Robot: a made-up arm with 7 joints.
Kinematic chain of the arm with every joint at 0, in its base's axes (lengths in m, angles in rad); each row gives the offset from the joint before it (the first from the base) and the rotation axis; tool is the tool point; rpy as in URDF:
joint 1: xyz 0 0 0.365 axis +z
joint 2: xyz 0 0 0 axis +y
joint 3: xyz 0 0 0.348 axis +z
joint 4: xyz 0.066 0 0 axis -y
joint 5: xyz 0.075 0 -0.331 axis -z
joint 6: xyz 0 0 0 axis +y
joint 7: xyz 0.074 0 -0.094 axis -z
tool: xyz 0 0 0 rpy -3.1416 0 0
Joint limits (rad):
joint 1: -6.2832..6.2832
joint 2: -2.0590..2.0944
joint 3: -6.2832..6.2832
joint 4: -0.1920..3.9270
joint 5: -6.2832..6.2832
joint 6: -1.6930..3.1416
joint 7: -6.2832..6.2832
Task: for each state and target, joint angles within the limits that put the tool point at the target. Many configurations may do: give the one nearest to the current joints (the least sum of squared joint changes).
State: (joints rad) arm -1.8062 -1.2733 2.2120 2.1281 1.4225 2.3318 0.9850
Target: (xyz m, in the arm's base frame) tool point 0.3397 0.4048 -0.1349
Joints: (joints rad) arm -1.9789 -1.9403 2.3011 2.2851 1.5792 1.8374 0.9850
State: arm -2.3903 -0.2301 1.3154 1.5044 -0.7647 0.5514 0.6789
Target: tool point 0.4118 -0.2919 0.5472
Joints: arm -2.3461 -0.3510 1.5819 1.0582 -0.7741 0.5866 0.6789
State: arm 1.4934 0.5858 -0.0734 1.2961 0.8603 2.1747 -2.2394
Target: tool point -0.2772 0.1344 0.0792
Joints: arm 2.0773 1.2953 0.2427 1.0340 0.8803 1.9913 -2.2394
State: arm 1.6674 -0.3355 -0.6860 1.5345 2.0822 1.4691 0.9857
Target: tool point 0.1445 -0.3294 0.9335
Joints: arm 1.2673 -1.1339 -0.7258 1.6117 2.0586 1.6669 0.9857
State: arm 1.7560 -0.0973 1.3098 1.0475 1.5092 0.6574 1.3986
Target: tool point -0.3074 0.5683 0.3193
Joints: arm 1.5264 0.8472 0.7190 1.4842 1.4879 0.5485 1.3986
